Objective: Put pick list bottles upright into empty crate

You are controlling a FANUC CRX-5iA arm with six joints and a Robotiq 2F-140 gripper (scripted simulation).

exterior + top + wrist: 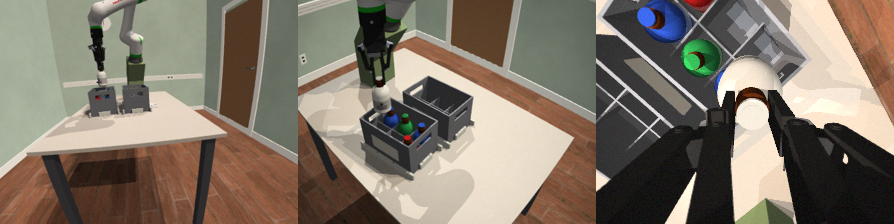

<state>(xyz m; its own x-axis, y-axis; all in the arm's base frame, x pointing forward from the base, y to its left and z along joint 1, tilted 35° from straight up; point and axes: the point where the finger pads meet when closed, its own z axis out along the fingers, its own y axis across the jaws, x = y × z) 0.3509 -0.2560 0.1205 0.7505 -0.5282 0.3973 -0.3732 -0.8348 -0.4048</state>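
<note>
The white bottle is 8 cm below my hand. The rest, counted from my hand: green bottle (26 cm below, 7 cm to the left, 6 cm ahead); then red bottle (26 cm below, 18 cm ahead, 1 cm to the left); then pick list (40 cm to the left, 35 cm below, 3 cm behind).
</note>
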